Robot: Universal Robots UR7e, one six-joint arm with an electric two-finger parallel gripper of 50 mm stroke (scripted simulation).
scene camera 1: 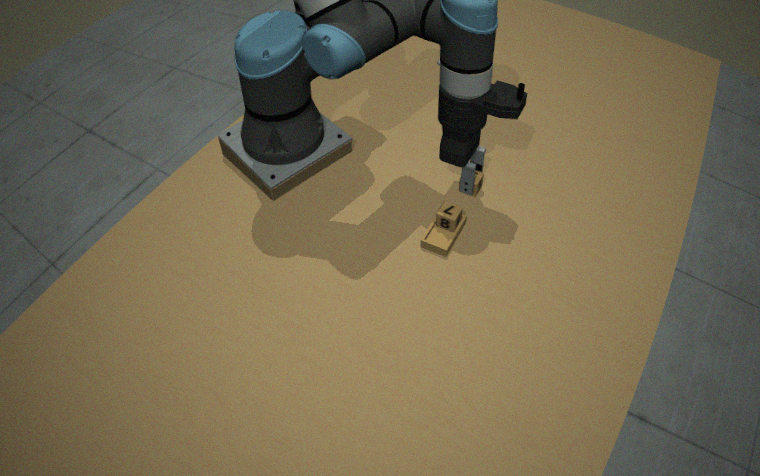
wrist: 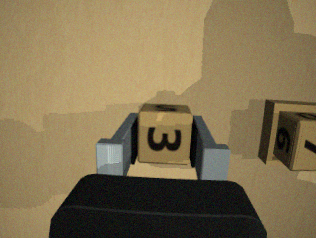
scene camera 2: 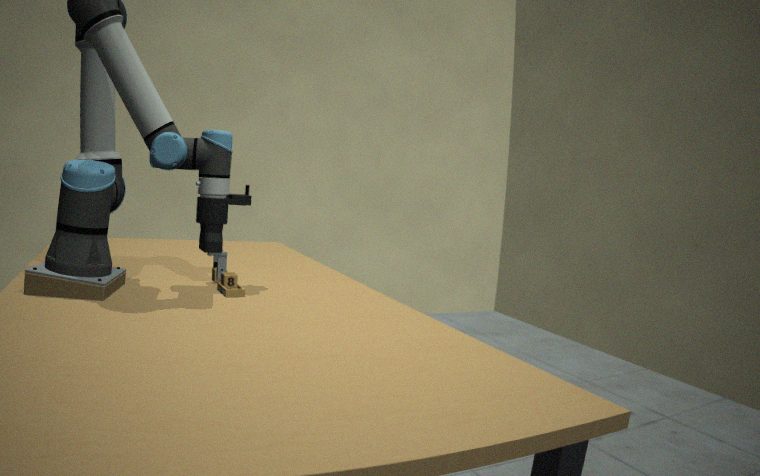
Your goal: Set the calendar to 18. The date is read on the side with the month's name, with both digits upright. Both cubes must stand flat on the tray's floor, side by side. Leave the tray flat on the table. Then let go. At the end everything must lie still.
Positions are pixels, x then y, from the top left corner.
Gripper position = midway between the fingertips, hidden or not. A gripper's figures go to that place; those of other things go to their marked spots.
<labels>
My gripper (wrist: 165,130) is 0.17 m from the lens. A wooden cube (wrist: 164,130): 0.14 m from the lens.
</labels>
